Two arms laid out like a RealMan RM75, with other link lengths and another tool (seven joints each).
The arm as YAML. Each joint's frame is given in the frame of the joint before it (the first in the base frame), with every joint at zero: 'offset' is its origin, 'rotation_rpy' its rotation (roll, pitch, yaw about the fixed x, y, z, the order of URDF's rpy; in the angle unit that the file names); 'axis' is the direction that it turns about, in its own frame. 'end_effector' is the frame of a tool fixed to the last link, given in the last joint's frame.
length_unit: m
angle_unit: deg
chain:
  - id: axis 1
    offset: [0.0, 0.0, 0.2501]
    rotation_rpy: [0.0, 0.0, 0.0]
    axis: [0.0, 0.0, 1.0]
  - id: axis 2
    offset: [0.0, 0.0, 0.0]
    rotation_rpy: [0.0, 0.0, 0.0]
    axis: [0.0, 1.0, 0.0]
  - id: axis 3
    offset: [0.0, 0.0, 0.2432]
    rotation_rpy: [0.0, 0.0, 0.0]
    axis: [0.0, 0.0, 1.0]
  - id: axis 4
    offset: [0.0, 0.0, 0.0]
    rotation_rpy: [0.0, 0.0, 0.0]
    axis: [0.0, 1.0, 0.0]
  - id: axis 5
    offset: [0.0, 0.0, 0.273]
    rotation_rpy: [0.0, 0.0, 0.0]
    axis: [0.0, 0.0, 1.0]
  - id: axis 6
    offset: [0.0, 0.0, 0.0]
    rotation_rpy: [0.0, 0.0, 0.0]
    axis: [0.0, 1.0, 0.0]
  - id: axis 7
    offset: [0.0, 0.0, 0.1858]
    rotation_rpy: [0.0, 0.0, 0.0]
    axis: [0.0, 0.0, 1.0]
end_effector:
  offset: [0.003, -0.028, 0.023]
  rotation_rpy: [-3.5, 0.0, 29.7]
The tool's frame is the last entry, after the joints.
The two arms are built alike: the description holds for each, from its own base.
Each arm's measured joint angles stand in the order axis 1, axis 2, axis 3, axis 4, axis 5, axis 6, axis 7.
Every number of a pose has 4 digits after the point.
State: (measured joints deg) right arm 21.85 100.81 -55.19 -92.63 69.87 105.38 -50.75; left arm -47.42 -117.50 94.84 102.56 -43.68 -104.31 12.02
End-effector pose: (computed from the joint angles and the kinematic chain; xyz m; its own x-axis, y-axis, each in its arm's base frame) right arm 0.1776 0.3991 0.1737 0.5767 -0.7726 -0.2654 -0.8169 -0.5481 -0.1794; left arm 0.0150 0.3522 -0.0413 0.9198 -0.1417 -0.3659 -0.1682 -0.9849 -0.0414
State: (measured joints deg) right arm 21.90 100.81 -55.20 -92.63 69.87 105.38 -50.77; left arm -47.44 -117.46 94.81 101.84 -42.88 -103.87 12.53
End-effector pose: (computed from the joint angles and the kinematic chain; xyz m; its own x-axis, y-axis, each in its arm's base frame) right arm 0.1773 0.3992 0.1737 0.5777 -0.7720 -0.2652 -0.8162 -0.5491 -0.1795; left arm 0.0122 0.3568 -0.0415 0.9172 -0.1373 -0.3739 -0.1679 -0.9845 -0.0504
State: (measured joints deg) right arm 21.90 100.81 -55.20 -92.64 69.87 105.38 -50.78; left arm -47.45 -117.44 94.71 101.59 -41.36 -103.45 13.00
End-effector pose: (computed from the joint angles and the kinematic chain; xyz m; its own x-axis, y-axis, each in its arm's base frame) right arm 0.1772 0.3992 0.1737 0.5780 -0.7718 -0.2651 -0.8160 -0.5494 -0.1796; left arm 0.0101 0.3627 -0.0393 0.9129 -0.1328 -0.3859 -0.1734 -0.9822 -0.0722
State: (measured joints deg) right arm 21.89 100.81 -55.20 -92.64 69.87 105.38 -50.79; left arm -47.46 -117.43 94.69 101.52 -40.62 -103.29 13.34
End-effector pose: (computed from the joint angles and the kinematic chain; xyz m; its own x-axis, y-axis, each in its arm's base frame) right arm 0.1773 0.3992 0.1737 0.5780 -0.7718 -0.2651 -0.8160 -0.5494 -0.1797; left arm 0.0093 0.3653 -0.0382 0.9100 -0.1334 -0.3926 -0.1788 -0.9805 -0.0813
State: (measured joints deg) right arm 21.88 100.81 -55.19 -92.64 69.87 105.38 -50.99; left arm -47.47 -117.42 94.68 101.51 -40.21 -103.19 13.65
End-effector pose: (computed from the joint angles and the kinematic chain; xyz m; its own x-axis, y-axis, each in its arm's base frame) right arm 0.1773 0.3992 0.1738 0.5806 -0.7700 -0.2644 -0.8141 -0.5519 -0.1807; left arm 0.0090 0.3667 -0.0375 0.9079 -0.1362 -0.3964 -0.1844 -0.9791 -0.0858
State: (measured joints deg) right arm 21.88 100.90 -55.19 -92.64 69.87 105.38 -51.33; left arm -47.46 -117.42 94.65 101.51 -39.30 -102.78 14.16
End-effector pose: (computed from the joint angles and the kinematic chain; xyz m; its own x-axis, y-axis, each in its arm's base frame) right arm 0.1770 0.3993 0.1733 0.5851 -0.7670 -0.2634 -0.8109 -0.5565 -0.1807; left arm 0.0090 0.3702 -0.0360 0.9050 -0.1397 -0.4019 -0.1945 -0.9759 -0.0989
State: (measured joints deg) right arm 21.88 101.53 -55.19 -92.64 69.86 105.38 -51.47; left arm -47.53 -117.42 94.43 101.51 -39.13 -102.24 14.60
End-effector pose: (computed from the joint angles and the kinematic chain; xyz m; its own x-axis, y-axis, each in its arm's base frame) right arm 0.1762 0.3990 0.1699 0.5843 -0.7668 -0.2656 -0.8113 -0.5590 -0.1709; left arm 0.0110 0.3725 -0.0352 0.9062 -0.1461 -0.3967 -0.2036 -0.9732 -0.1066
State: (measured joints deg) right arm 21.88 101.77 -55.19 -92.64 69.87 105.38 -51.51; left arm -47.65 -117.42 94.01 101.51 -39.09 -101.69 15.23
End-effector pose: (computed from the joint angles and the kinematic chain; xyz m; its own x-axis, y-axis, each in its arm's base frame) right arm 0.1758 0.3989 0.1686 0.5839 -0.7668 -0.2666 -0.8116 -0.5599 -0.1669; left arm 0.0138 0.3750 -0.0337 0.9080 -0.1552 -0.3891 -0.2147 -0.9700 -0.1141
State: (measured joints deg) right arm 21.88 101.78 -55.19 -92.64 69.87 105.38 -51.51; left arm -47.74 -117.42 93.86 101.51 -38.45 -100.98 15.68
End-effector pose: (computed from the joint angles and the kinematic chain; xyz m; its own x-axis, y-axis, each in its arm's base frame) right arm 0.1758 0.3989 0.1685 0.5838 -0.7668 -0.2666 -0.8116 -0.5599 -0.1668; left arm 0.0157 0.3786 -0.0322 0.9076 -0.1605 -0.3879 -0.2259 -0.9656 -0.1289
